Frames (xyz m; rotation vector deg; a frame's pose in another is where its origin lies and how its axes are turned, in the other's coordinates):
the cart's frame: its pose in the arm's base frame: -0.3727 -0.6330 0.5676 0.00 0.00 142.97
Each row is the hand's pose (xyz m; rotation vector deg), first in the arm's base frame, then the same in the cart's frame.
Working: the arm's base frame: its pose in the cart's frame: 0.0837 -0.7298 -0.5676 0.00 0.00 -142.97

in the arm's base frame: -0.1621 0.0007 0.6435 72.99 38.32 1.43
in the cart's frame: 0.2135 -0.6327 0.0759 74.22 -71.14 -110.71
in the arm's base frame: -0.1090 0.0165 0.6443 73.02 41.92 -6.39
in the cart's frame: 0.1806 -0.6773 0.0767 80.79 -71.79 -115.87
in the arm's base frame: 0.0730 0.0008 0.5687 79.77 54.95 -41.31
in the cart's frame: 0.0259 -0.7744 0.0011 -98.84 74.27 114.00
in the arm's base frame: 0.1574 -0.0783 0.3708 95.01 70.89 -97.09
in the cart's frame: -0.0891 -0.7621 -0.1968 -85.27 59.17 57.27
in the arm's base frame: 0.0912 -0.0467 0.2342 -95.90 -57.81 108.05
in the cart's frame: -0.0173 -0.7474 -0.3334 -68.08 57.95 1.93
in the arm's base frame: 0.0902 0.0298 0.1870 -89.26 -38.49 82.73
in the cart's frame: 0.0296 -0.8079 -0.3806 -58.37 65.19 -29.91
